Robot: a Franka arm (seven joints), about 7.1 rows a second.
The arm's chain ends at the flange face. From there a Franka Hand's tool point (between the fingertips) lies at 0.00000 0.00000 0.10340 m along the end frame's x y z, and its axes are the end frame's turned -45 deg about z.
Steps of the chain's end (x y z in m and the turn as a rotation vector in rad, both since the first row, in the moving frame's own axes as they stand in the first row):
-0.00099, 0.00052, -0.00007, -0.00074, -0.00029, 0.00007
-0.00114, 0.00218, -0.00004, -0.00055, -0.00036, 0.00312
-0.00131, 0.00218, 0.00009, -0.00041, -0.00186, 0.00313
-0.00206, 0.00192, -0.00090, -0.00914, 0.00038, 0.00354
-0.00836, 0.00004, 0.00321, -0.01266, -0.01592, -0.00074
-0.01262, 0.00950, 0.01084, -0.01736, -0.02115, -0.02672
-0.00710, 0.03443, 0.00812, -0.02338, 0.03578, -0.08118
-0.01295, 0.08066, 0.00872, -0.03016, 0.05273, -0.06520
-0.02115, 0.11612, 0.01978, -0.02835, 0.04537, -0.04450
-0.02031, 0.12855, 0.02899, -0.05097, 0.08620, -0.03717
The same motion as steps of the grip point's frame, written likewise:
-0.00114, -0.00030, -0.00007, -0.00032, -0.00073, 0.00007
-0.00241, 0.00075, -0.00004, -0.00013, -0.00064, 0.00312
-0.00263, 0.00051, 0.00009, 0.00103, -0.00161, 0.00313
-0.00346, 0.00060, -0.00090, -0.00673, -0.00619, 0.00354
-0.00803, -0.00612, 0.00319, 0.00231, -0.02021, -0.00074
-0.01846, -0.00245, 0.01080, 0.00268, -0.02723, -0.02672
-0.02829, 0.02361, 0.00803, -0.04183, 0.00877, -0.08118
-0.06435, 0.05388, 0.00853, -0.05861, 0.01596, -0.06520
-0.09570, 0.07251, 0.01963, -0.05213, 0.01203, -0.04450
-0.10250, 0.08650, 0.02847, -0.09699, 0.02491, -0.03717

